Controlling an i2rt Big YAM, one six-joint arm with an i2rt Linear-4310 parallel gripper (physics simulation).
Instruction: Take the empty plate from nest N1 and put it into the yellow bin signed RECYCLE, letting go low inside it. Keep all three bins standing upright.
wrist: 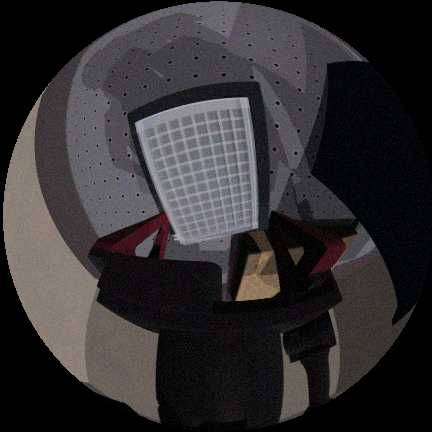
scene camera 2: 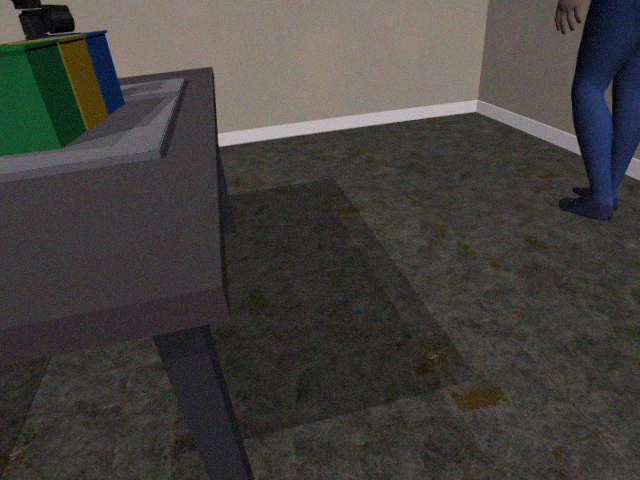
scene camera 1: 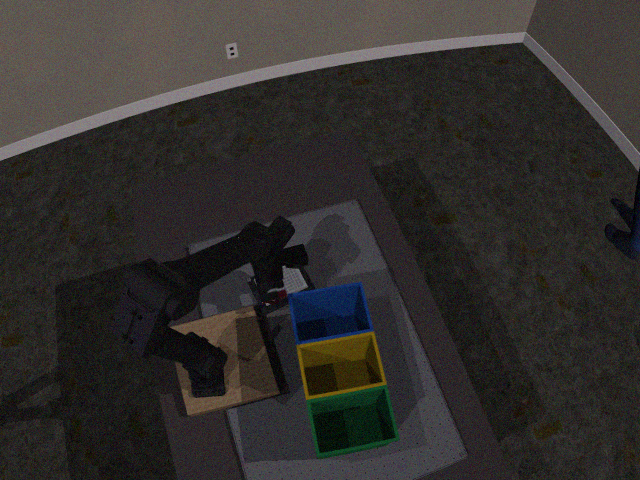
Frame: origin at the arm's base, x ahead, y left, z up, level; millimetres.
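Seen in the pictures: gripper, fingertip midpoint: (wrist: 218, 216) (scene camera 1: 269, 288); arm's base, origin of the base link: (scene camera 1: 207, 374).
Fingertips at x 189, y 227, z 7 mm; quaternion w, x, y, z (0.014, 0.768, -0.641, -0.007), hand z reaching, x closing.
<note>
Offsets run from my fingertips to a thing's top centre. Level surfaces: height alone.
A white gridded plate {32 mm ahead, 17 mm left, 6 mm up} (scene camera 1: 295, 279) (wrist: 205, 165) lies in a dark rectangular nest {32 mm ahead, 19 mm left, 18 mm down} (wrist: 262, 150); no N1 label is readable. My gripper (scene camera 1: 273, 298) (wrist: 218, 216) is open and empty. In the wrist view its red-sided fingers stand apart at the plate's near end, one beyond each side; contact and exact height cannot be told. The yellow bin {147 mm ahead, 284 mm right, 147 mm up} (scene camera 1: 341, 351) (scene camera 2: 85, 82) stands upright between the blue bin {141 mm ahead, 153 mm right, 147 mm up} (scene camera 1: 330, 304) (scene camera 2: 103, 72) and the green bin {152 mm ahead, 414 mm right, 147 mm up} (scene camera 1: 351, 403) (scene camera 2: 20, 98), both upright. The RECYCLE sign does not show. The arm hides part of the plate in scene camera 1.
The blue bin stands close to the nest. A wooden board (scene camera 1: 253, 387) (wrist: 255, 290) lies under the arm's base, with a dark upright strip along its bin-side edge. A grey perforated mat {32 mm down} (scene camera 1: 439, 444) covers much of the table {45 mm down} (scene camera 2: 129, 232). A person in blue (scene camera 1: 625, 237) (scene camera 2: 599, 103) stands away from the table.
</note>
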